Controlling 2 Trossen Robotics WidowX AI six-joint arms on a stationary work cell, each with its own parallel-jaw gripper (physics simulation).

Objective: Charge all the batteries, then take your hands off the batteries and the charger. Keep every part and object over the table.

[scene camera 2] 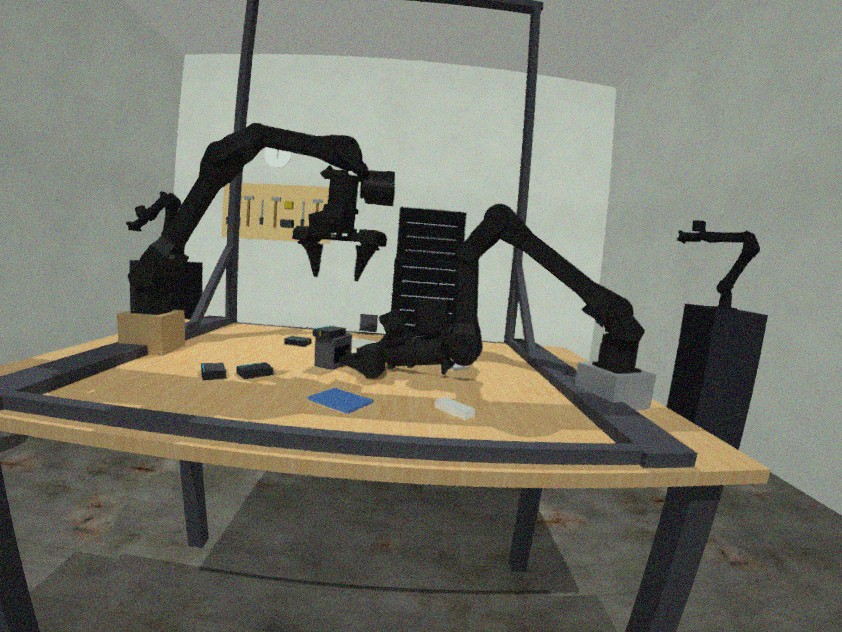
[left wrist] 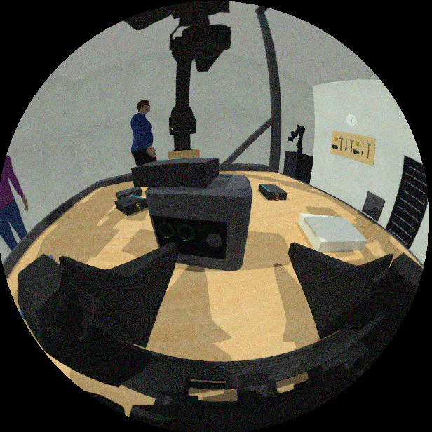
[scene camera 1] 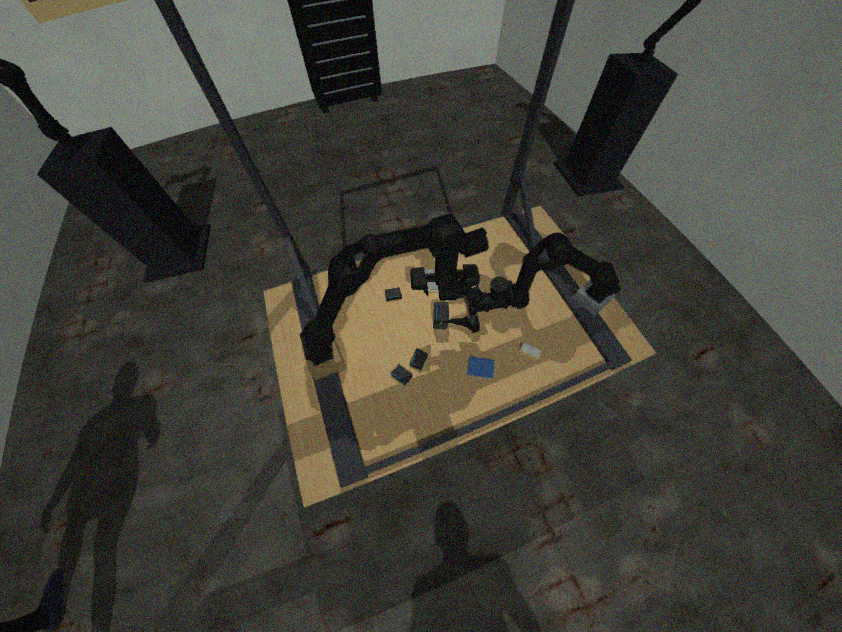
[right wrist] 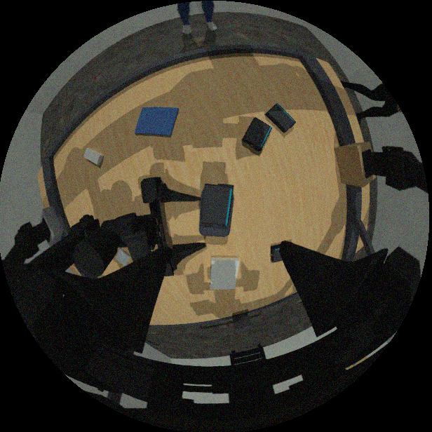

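Pixels of known places: left gripper, fingertip midpoint: (scene camera 2: 348, 354); right gripper, fingertip midpoint: (scene camera 2: 335, 279); left arm's base at its link origin: (scene camera 2: 616, 368) (scene camera 1: 597, 292); right arm's base at its link origin: (scene camera 2: 152, 311) (scene camera 1: 320, 353).
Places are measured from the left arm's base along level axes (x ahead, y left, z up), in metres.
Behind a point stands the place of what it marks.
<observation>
The dark grey charger (left wrist: 199, 225) stands mid-table with one black battery (left wrist: 174, 171) lying flat on its top. It also shows in the right wrist view (right wrist: 217, 209). Two loose batteries (left wrist: 128, 199) lie together behind it to the left, and one battery (left wrist: 273, 191) lies behind it to the right. My left gripper (left wrist: 235, 247) is open and empty, low over the table, just in front of the charger's face and not touching it. My right gripper (scene camera 2: 338, 253) is open and empty, high above the charger.
A flat white box (left wrist: 331, 231) lies to the right of the charger. A blue pad (scene camera 2: 341, 399) @(x 0.483, y -0.066, z -0.060 m) and a small white block (scene camera 2: 455, 408) @(x 0.321, y 0.004, z -0.054 m) lie nearer the front edge. A dark rail (scene camera 2: 356, 442) @(x 0.488, y 0.103, z -0.049 m) runs along the table's front and sides.
</observation>
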